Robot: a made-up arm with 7 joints.
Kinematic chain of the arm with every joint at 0, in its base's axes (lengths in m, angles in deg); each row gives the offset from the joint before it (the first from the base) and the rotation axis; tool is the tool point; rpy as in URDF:
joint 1: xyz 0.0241 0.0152 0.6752 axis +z
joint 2: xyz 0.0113 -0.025 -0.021 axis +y
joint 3: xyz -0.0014 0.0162 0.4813 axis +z
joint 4: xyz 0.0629 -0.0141 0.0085 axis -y
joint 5: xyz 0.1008 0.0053 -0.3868 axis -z
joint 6: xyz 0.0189 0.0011 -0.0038 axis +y
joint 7: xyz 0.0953 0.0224 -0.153 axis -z
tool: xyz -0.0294 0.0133 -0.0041 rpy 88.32 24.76 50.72
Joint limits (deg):
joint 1: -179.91..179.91
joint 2: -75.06..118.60
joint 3: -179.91..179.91
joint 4: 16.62..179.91
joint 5: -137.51..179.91
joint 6: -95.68..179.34
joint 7: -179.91..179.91
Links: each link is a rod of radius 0.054 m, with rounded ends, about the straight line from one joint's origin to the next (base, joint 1, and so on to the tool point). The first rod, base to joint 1, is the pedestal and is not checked.
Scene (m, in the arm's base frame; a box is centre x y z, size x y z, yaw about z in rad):
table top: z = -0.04
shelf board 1: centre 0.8 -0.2 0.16 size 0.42 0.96 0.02 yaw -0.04
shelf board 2: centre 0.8 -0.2 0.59 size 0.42 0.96 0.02 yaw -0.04
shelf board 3: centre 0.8 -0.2 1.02 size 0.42 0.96 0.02 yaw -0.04
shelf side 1: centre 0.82 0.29 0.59 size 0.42 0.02 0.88 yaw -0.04
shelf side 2: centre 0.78 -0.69 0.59 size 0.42 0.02 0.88 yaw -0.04
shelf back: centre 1.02 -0.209 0.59 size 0.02 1 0.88 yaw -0.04
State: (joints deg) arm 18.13 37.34 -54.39 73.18 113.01 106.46 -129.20
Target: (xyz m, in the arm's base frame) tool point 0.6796 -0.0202 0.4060
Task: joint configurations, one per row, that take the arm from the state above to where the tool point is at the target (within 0.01 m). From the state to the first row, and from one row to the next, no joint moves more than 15 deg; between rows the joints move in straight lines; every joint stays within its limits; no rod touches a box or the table.
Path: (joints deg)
1: 17.55 28.16 -55.81 59.65 106.30 110.82 -127.86
2: 16.96 18.98 -57.24 46.12 99.59 115.19 -126.53
3: 16.38 9.80 -58.66 32.58 92.88 119.55 -125.19
4: 29.96 -1.07 -69.93 32.11 96.33 111.06 -127.20
5: 43.54 -11.93 -81.20 31.64 99.79 102.57 -129.20
6: 57.12 -22.79 -92.47 31.16 103.25 94.08 -131.20
7: 70.70 -33.66 -103.73 30.69 106.71 85.59 -133.20
8: 84.28 -44.52 -115.00 30.22 110.17 77.10 -135.20
9: 97.86 -55.38 -126.27 29.74 113.62 68.61 -137.21
10: 111.44 -66.25 -137.54 29.27 117.08 60.12 -139.21
11: 115.78 -69.18 -134.87 39.69 118.22 61.68 -139.68
12: 120.11 -72.12 -132.20 50.11 119.35 63.24 -140.15
13: 124.45 -75.06 -129.53 60.53 120.49 64.80 -140.62

